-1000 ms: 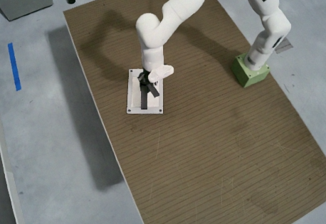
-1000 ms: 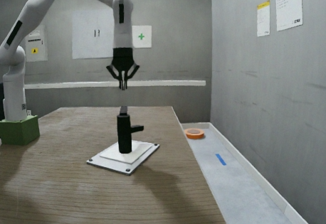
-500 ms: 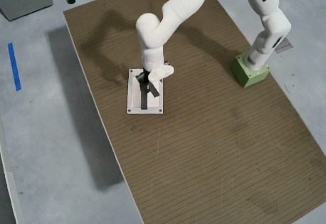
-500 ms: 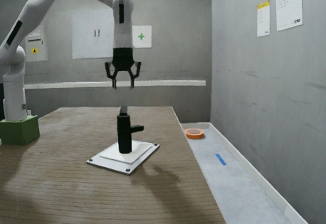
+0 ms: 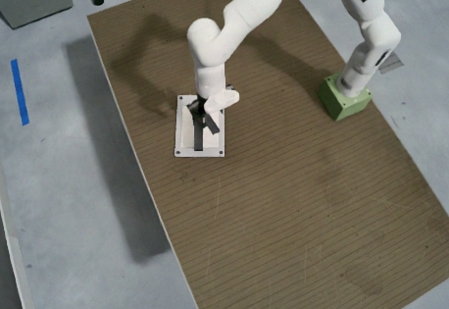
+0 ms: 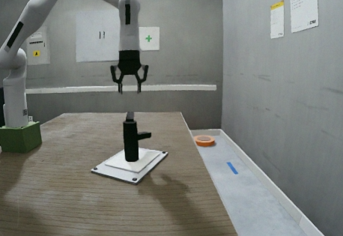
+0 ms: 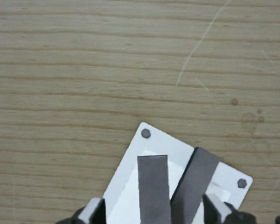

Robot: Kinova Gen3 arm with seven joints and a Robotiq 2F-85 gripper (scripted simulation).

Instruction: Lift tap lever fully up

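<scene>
The lever lies 4 cm to the right of my hand and 9 cm below it. Also, from my hand: tap 7 cm to the right, 14 cm below.
</scene>
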